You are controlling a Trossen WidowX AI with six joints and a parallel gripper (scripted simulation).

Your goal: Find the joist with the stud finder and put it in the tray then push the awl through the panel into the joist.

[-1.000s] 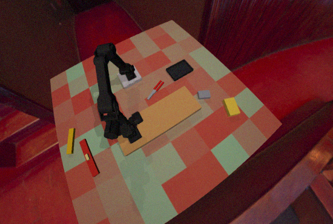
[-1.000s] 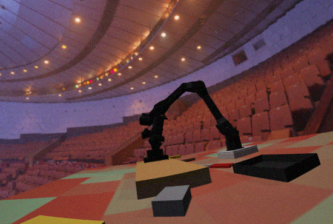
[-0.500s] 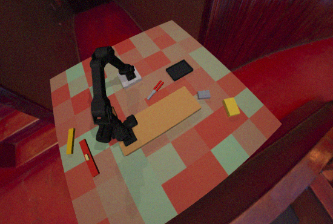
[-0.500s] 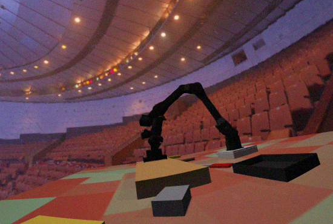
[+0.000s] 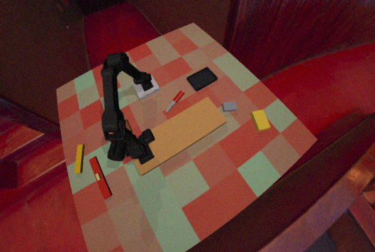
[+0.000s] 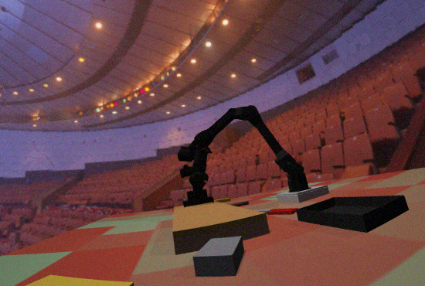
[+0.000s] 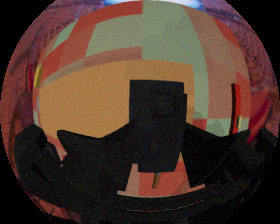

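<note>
Right now the black tray is 25 cm behind my gripper tip, 51 cm to the left of it and 5 cm below it. From my gripper tip the other things lie so: awl 16 cm behind, 3 cm to the right, 6 cm below; then red level 28 cm to the right, 5 cm below; then stud finder 1 cm ahead, 2 cm above.
</note>
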